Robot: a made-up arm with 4 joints. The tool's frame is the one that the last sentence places. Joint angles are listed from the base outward.
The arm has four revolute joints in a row. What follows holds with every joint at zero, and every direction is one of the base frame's.
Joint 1 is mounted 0.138 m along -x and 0.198 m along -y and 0.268 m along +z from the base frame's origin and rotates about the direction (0.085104, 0.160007, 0.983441), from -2.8 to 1.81 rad.
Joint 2 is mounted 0.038 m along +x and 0.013 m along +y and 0.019 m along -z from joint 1 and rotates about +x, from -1.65 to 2.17 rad.
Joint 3 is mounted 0.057 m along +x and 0.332 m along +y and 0.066 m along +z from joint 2 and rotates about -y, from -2.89 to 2.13 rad.
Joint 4 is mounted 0.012 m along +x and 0.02 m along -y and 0.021 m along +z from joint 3 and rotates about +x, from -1.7 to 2.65 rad.
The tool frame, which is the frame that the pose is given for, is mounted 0.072 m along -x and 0.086 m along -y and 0.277 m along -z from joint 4; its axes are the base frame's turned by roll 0, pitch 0 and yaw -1.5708 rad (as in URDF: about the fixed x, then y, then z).
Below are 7 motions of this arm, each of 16 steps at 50 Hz.
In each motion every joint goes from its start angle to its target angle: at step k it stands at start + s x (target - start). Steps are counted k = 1, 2, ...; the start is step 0. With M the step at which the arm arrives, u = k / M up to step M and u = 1 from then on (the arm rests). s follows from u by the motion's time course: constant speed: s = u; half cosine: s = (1 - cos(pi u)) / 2; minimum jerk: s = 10 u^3 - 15 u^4 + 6 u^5.
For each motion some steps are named. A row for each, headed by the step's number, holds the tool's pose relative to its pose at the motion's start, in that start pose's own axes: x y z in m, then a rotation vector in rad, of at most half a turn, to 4 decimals.
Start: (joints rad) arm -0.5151 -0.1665 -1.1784 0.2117
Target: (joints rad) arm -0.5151 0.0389 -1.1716 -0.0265
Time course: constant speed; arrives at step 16
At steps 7, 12, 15, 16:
7: 0.0293 -0.0204 0.0194 -0.0103 -0.0697 0.0824
12: 0.0509 -0.0318 0.0341 -0.0123 -0.1191 0.1418
15: 0.0641 -0.0374 0.0431 -0.0114 -0.1485 0.1776
16: 0.0685 -0.0390 0.0462 -0.0108 -0.1583 0.1895

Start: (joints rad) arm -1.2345 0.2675 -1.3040 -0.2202
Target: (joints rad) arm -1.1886 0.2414 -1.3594 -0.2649
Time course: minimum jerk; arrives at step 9
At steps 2, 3, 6, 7, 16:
2: 0.0012 -0.0010 0.0000 -0.0057 -0.0069 0.0005
3: 0.0034 -0.0028 0.0000 -0.0157 -0.0190 0.0013
6: 0.0125 -0.0104 0.0007 -0.0589 -0.0716 0.0050
7: 0.0146 -0.0121 0.0010 -0.0688 -0.0837 0.0059
16: 0.0158 -0.0130 0.0012 -0.0745 -0.0906 0.0064

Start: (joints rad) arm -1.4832 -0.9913 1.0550 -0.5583
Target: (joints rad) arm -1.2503 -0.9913 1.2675 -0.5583
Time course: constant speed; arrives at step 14
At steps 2, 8, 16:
2: -0.0032 0.0095 0.0043 0.0509 0.0210 -0.0220
8: -0.0112 0.0376 0.0208 0.2014 0.0855 -0.0913
16: -0.0165 0.0648 0.0423 0.3486 0.1523 -0.1654

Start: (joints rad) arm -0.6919 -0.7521 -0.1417 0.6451
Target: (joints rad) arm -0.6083 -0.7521 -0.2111 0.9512
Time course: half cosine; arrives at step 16
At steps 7, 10, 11, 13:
7: -0.0358 -0.0166 -0.0074 -0.0252 0.1217 0.0153
10: -0.0615 -0.0294 -0.0100 -0.0444 0.2085 0.0243
11: -0.0692 -0.0333 -0.0103 -0.0504 0.2344 0.0267
13: -0.0814 -0.0397 -0.0104 -0.0600 0.2757 0.0301

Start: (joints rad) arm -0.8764 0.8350 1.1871 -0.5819
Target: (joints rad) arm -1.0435 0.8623 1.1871 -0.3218
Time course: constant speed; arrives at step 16
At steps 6, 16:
6: -0.0214 0.0152 -0.0129 0.0366 0.0681 -0.0415
16: -0.0557 0.0465 -0.0298 0.1072 0.1824 -0.1024

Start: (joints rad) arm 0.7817 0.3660 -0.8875 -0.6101
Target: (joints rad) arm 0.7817 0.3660 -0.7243 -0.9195
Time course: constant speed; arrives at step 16
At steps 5, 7, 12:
5: 0.0247 0.0069 0.0072 0.0404 -0.0967 -0.0312
7: 0.0343 0.0090 0.0109 0.0557 -0.1353 -0.0448
12: 0.0576 0.0126 0.0218 0.0917 -0.2318 -0.0815

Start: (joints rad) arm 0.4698 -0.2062 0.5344 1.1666
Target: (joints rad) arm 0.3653 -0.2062 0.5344 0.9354
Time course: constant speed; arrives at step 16
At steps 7, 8, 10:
7: 0.0434 0.0191 0.0114 0.0325 -0.1277 -0.0182
8: 0.0495 0.0217 0.0135 0.0370 -0.1459 -0.0211
10: 0.0615 0.0267 0.0179 0.0459 -0.1824 -0.0270

